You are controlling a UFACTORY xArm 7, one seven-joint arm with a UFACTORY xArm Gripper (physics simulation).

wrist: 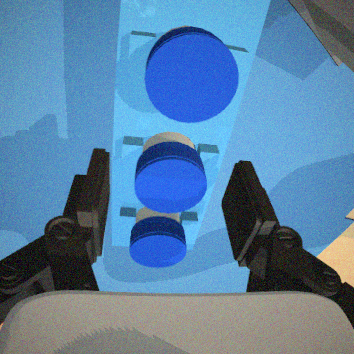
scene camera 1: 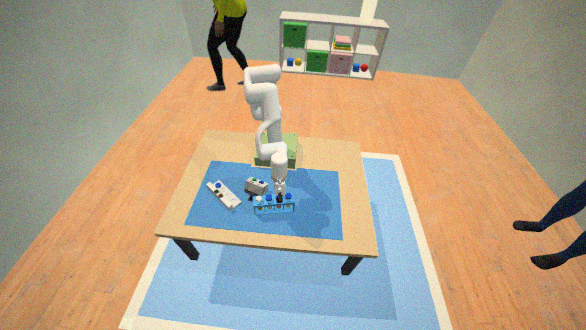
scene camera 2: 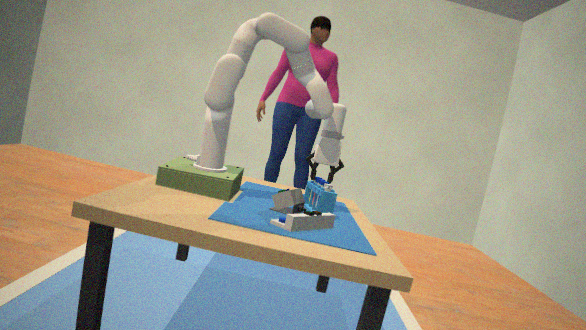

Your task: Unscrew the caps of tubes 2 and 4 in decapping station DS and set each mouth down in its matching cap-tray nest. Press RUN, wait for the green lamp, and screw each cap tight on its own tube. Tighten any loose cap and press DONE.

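Frame: origin at the arm's base, x up, y back, z right, level; centimetres.
Seen in the pictures: gripper, fingertip midpoint: [wrist: 169,176] [scene camera 1: 278,197] [scene camera 2: 320,181]; arm's base at its link origin: [scene camera 2: 210,168].
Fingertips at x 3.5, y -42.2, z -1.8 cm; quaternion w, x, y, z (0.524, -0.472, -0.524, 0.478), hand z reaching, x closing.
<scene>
Pixels of each thing's middle, then the offset from my fingertips to it. "*": a spot on its surface instead. Level surfaces: height alone.
- light-blue decapping rack at the middle of its body: [wrist: 171,80] [scene camera 2: 319,198] [scene camera 1: 274,203] dx -6.1, dy -0.2, dz +2.6 cm
- white cap tray at the middle of its body: [scene camera 2: 304,217] [scene camera 1: 223,192] dx -8.5, dy +9.0, dz +32.0 cm
- round blue piece at the middle of its body: [scene camera 2: 284,221] [scene camera 1: 218,185] dx -9.9, dy +15.5, dz +36.4 cm
- grey control box at the middle of its body: [scene camera 2: 288,199] [scene camera 1: 256,186] dx -7.0, dy +12.5, dz +13.1 cm
- small dark piece at a spot on its surface: [scene camera 1: 250,197] * dx -9.1, dy +6.0, dz +16.2 cm
- blue mat at its surface level: dx -11.2 cm
The light-blue decapping rack [scene camera 1: 274,204] [scene camera 2: 327,201] [wrist: 135,122] holds upright tubes in a row. Three blue caps show in the wrist view: a larger-looking one [wrist: 191,77], a middle one [wrist: 170,187] and a smaller-looking one [wrist: 158,247]. The tube position at the rack's left end has a whitish top [scene camera 1: 259,199]. My gripper [scene camera 1: 279,198] [scene camera 2: 322,179] [wrist: 169,176] is open, pointing down, with its fingers on either side of the middle cap and apart from it. The white cap tray [scene camera 1: 231,201] [scene camera 2: 312,222] has a round blue piece [scene camera 1: 218,185] [scene camera 2: 282,219] at one end.
A grey control box [scene camera 1: 256,186] [scene camera 2: 288,200] with green and blue spots on top stands left of the rack. A small dark piece [scene camera 1: 250,197] lies beside it. The blue mat [scene camera 1: 215,220] [scene camera 2: 235,215] lies under everything. The arm's green base [scene camera 1: 289,160] [scene camera 2: 197,182] is behind.
</scene>
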